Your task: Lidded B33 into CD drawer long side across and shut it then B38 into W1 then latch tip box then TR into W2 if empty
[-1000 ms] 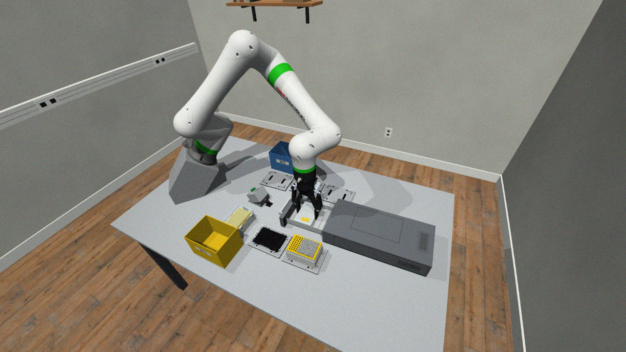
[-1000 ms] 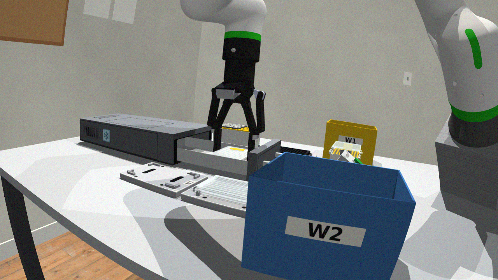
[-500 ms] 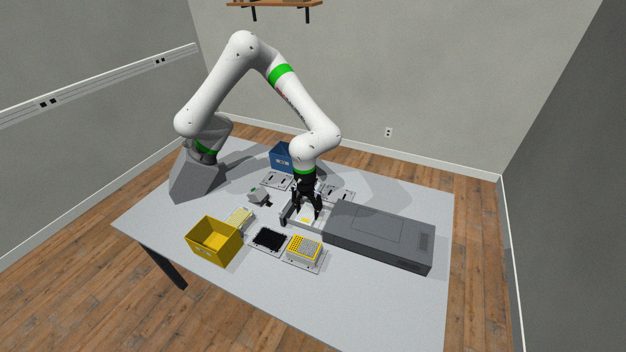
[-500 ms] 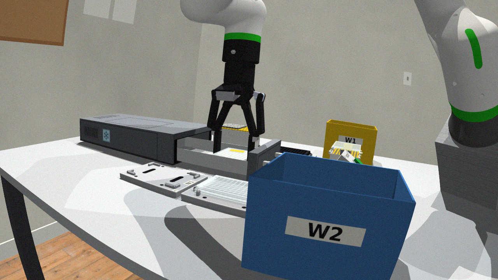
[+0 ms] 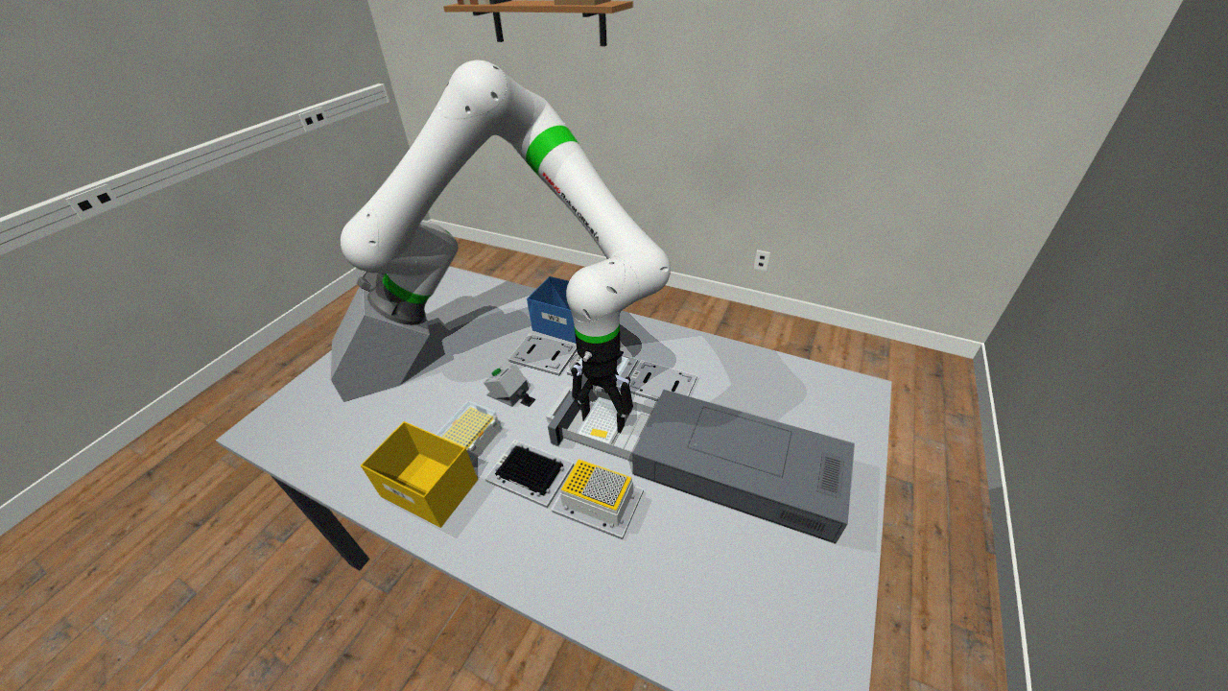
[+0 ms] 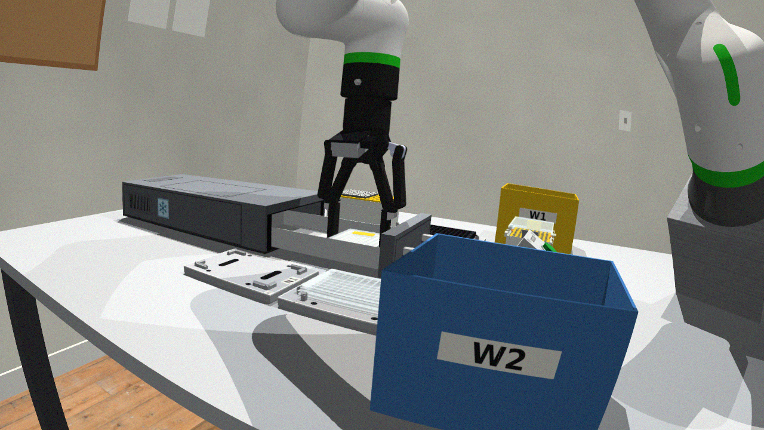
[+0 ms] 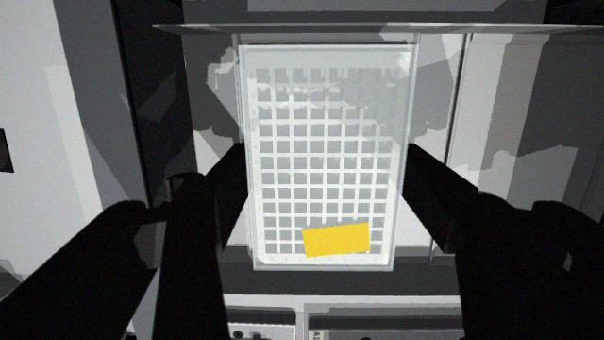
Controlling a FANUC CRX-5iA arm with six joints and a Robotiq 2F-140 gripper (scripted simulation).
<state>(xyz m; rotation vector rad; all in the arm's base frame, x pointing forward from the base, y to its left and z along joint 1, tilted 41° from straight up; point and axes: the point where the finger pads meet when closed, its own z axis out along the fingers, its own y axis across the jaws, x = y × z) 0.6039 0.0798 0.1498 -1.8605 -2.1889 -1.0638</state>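
Right now my hand is 2 cm above the clear plate lid. Also, from my hand: cooler drawer 4 cm ahead, 1 cm to the left, 1 cm below; white assay plate 2 cm below; grey cooler CD 18 cm ahead, 5 cm to the left.
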